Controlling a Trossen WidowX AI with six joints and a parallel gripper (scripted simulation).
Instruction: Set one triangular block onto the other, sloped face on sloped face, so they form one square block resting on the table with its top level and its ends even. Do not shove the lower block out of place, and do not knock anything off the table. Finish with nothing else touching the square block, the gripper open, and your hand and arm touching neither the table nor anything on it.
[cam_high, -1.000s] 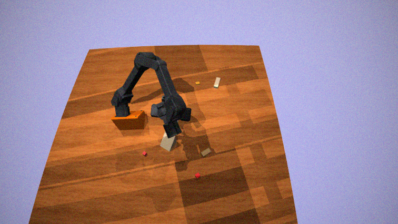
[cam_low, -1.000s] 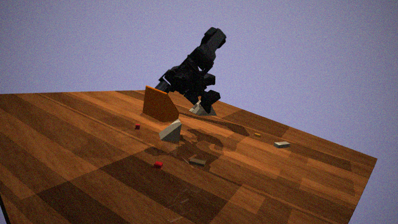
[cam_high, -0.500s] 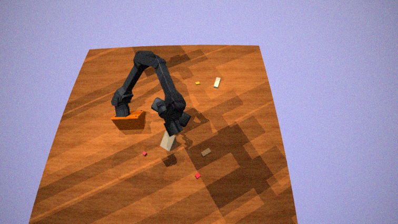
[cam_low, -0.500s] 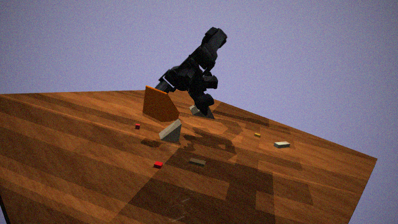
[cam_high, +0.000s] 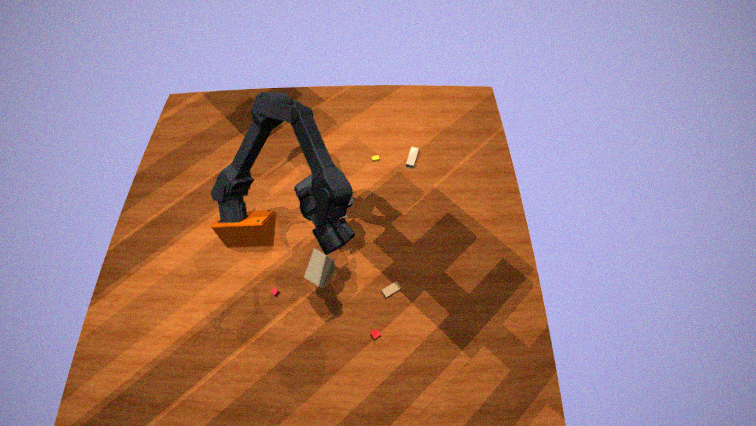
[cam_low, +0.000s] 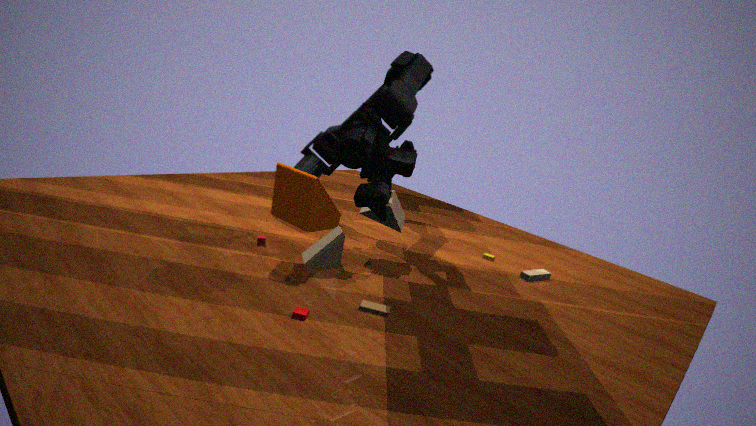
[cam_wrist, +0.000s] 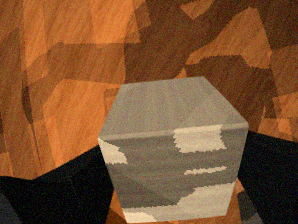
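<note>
Now: gripper tip 10 mm below the triangular block. Also, from my gripper tip: tan bar (170 mm to the right, 170 mm ahead, 100 mm below); then yellow piece (270 mm to the left, 110 mm ahead, 100 mm below).
</note>
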